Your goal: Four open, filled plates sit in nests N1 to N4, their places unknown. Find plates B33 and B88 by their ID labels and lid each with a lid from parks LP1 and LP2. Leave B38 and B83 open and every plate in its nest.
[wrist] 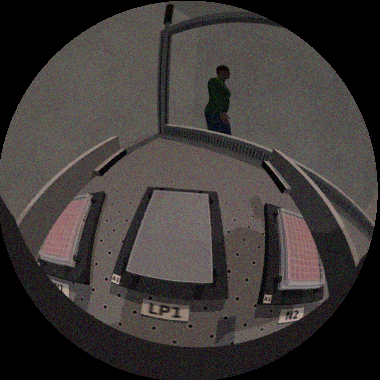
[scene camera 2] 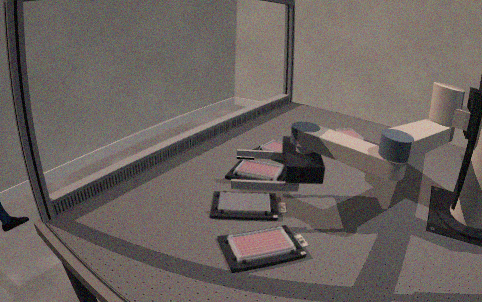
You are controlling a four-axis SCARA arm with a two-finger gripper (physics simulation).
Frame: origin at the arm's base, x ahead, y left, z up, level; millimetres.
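Seen in the pictures: gripper, fingertip midpoint: (wrist: 193, 144) (scene camera 2: 234, 167); arm's base at its link origin: (scene camera 2: 467, 220).
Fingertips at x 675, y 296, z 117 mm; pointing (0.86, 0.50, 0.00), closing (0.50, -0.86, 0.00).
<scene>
Offsets run from my fingertips to a thing's top centre. "spot": to the spot under its first point.
My gripper (scene camera 2: 233, 168) (wrist: 193, 144) is open and empty, raised above the table. In the wrist view, park LP1 {dx -32, dy -2, dz -84 mm} (wrist: 220, 250) lies centrally below and between the fingers, with a pale grey lid {dx -32, dy -2, dz -86 mm} (scene camera 2: 245, 202) (wrist: 172, 235) in it. A pink-filled open plate {dx -159, dy +126, dz -78 mm} (scene camera 2: 262, 243) (wrist: 66, 230) sits in nest N1 {spot: dx -115, dy +79, dz -104 mm} (wrist: 96, 235), on the left in the wrist view. Another open pink plate {dx +32, dy -174, dz -78 mm} (scene camera 2: 258, 169) (wrist: 300, 250) sits in nest N2 {dx +32, dy -174, dz -82 mm} (wrist: 271, 245), on the right. A further pink plate {dx +51, dy -353, dz -78 mm} (scene camera 2: 274, 146) is partly hidden behind a finger. No plate ID label is readable. LP2 cannot be made out.
Another pink patch {spot: dx -112, dy -684, dz -78 mm} (scene camera 2: 350, 132) shows behind the arm link (scene camera 2: 350, 142). The arm's base column stands at the right. A slotted rail (scene camera 2: 170, 146) (wrist: 220, 143) and frame posts border the table. A person (wrist: 218, 97) in green stands beyond the rail.
</scene>
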